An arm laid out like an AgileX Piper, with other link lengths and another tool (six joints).
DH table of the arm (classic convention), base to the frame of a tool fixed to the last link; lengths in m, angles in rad. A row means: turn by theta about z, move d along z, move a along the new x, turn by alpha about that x. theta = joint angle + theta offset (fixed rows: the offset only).
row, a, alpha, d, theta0
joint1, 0, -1.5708, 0.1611, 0
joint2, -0.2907, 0, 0, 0.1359
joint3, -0.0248, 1.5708, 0, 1.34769
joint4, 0, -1.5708, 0.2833, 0
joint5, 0, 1.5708, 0, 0
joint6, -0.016, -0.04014, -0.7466, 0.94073
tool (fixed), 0, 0, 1.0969, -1.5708
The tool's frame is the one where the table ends.
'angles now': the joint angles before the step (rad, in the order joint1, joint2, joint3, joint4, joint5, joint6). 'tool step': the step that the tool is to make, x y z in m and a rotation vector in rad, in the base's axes. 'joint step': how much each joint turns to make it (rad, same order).
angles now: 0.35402 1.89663 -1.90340 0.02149 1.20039 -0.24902
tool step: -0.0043 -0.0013 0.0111 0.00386 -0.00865 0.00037
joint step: 0.00004 -0.02293 0.00020 0.00064 0.01329 0.00003
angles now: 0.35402 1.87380 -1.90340 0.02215 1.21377 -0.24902
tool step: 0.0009 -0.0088 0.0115 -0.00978 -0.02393 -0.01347
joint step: -0.00209 -0.02649 0.00846 -0.02213 -0.00115 0.00970
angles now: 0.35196 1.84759 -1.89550 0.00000 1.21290 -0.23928
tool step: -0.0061 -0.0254 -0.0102 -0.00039 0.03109 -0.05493
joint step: -0.03593 -0.03160 0.06094 -0.00003 0.00017 0.02140
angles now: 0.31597 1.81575 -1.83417 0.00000 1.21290 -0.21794
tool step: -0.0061 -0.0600 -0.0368 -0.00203 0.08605 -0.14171
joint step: -0.09525 -0.01196 0.09525 -0.00003 0.00017 0.05097
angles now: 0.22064 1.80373 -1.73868 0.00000 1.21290 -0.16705
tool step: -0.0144 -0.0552 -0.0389 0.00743 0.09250 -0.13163
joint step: -0.09995 0.00110 0.08824 0.01205 0.00031 0.03333
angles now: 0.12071 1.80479 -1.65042 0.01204 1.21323 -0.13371
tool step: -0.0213 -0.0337 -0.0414 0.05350 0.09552 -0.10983
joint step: -0.09698 0.01379 0.09278 0.05942 -0.01539 0.00533
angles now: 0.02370 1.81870 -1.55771 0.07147 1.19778 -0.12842
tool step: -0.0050 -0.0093 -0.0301 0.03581 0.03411 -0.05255
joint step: -0.03974 0.02674 0.06245 0.03799 -0.05541 -0.00030
